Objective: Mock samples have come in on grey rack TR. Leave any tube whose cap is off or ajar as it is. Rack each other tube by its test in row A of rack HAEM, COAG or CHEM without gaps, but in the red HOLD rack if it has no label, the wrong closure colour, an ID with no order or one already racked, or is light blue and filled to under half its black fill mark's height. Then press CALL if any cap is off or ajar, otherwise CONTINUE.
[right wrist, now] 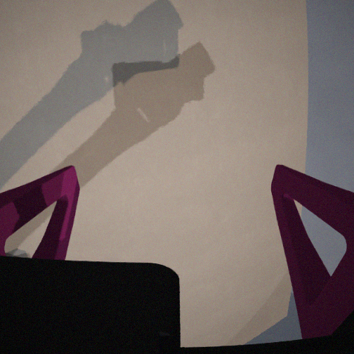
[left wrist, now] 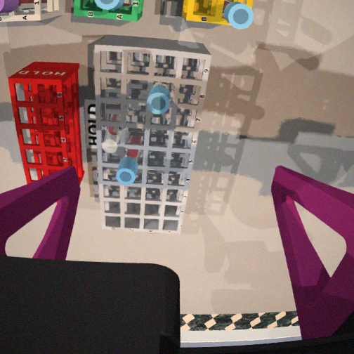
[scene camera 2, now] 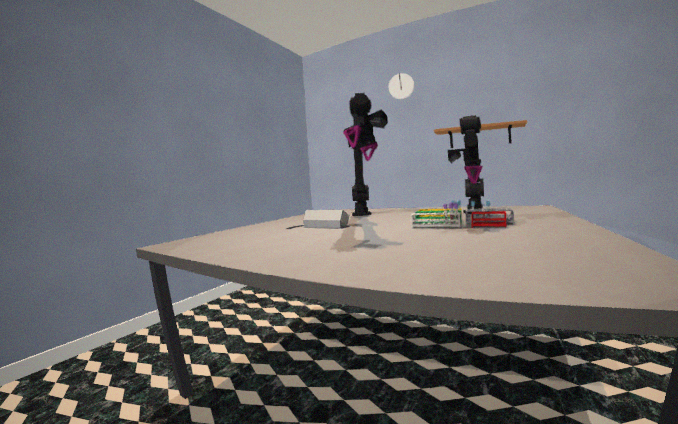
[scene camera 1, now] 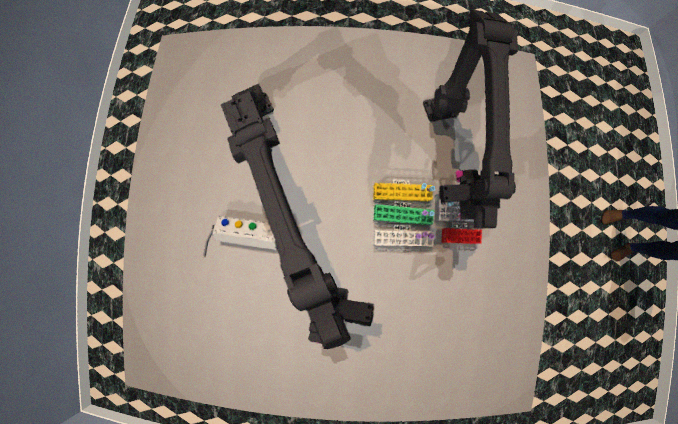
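Pixels of known places: left gripper, fingertip midpoint: [scene camera 2: 473, 183]; right gripper, fingertip midpoint: [scene camera 2: 361, 154]; left arm's base at its link origin: [scene camera 1: 440, 109]; right arm's base at its link origin: [scene camera 2: 361, 214].
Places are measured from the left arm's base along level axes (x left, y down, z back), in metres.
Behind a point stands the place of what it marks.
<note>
The grey rack [left wrist: 102, 200] holds two tubes with light blue caps, one [left wrist: 158, 101] farther up and one [left wrist: 126, 172] lower. A tube with a pale, apparently uncapped top [left wrist: 110, 145] stands beside them. The red HOLD rack [scene camera 1: 461, 235] @[y -0.057, x -0.093, z -0.470 m] [left wrist: 70, 72] shows no caps. The yellow rack [scene camera 1: 403, 192] @[y -0.030, x -0.245, z -0.275 m] has two light blue caps, the green rack [scene camera 1: 400, 214] @[y -0.057, x -0.282, z -0.345 m] one purple and one light blue, the white rack [scene camera 1: 400, 238] @[y -0.057, x -0.303, z -0.420 m] several purple. My left gripper [left wrist: 175, 177] [scene camera 2: 473, 174] @[y -0.173, x -0.103, z -0.348 m] is open and empty above the grey rack. My right gripper [right wrist: 174, 176] [scene camera 2: 361, 143] @[y -0.303, x -0.565, z -0.577 m] is open and empty, high over the table.
A white button box [scene camera 1: 245, 239] @[y -0.074, x -0.793, z -0.294 m] [scene camera 2: 325, 219] @[y -0.041, x -0.783, z -0.317 m] with blue, yellow and green buttons shows at the left of scene camera 1; my right arm covers its right end. My left arm and wrist hide part of the grey rack there. The yellow, green and white racks stand left of it.
</note>
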